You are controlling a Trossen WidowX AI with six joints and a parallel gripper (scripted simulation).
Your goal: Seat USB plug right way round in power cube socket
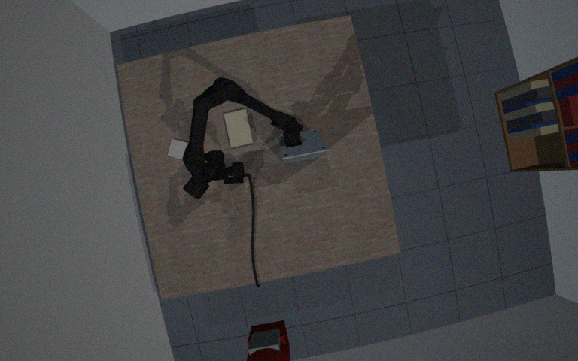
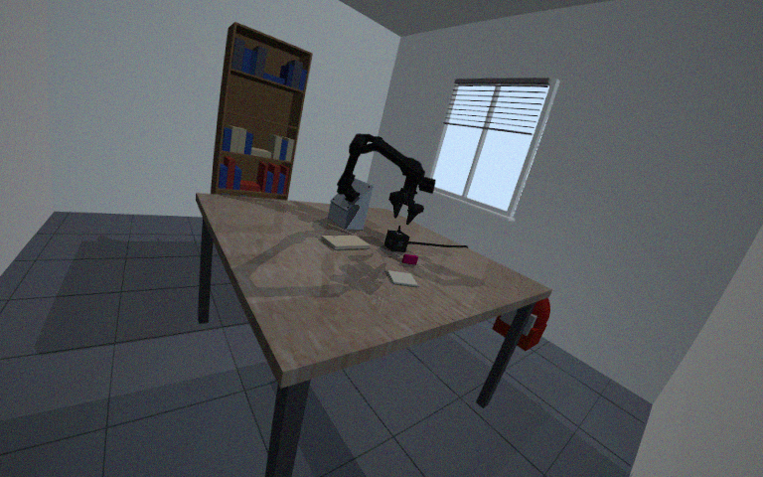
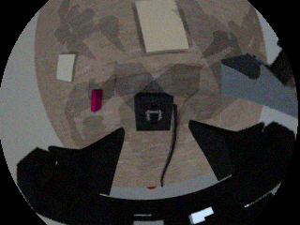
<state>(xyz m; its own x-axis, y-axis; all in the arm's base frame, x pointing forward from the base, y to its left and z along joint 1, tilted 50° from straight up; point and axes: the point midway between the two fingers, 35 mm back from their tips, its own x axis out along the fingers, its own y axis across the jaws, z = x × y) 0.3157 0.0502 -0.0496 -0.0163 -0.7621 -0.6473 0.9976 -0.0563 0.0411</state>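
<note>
The pale USB plug is 4 cm below my gripper tip. Also, from my gripper tip: magenta block 15 cm ahead, 4 cm to the right, 12 cm below; pale book 7 cm behind, 23 cm to the right, 13 cm below.
</note>
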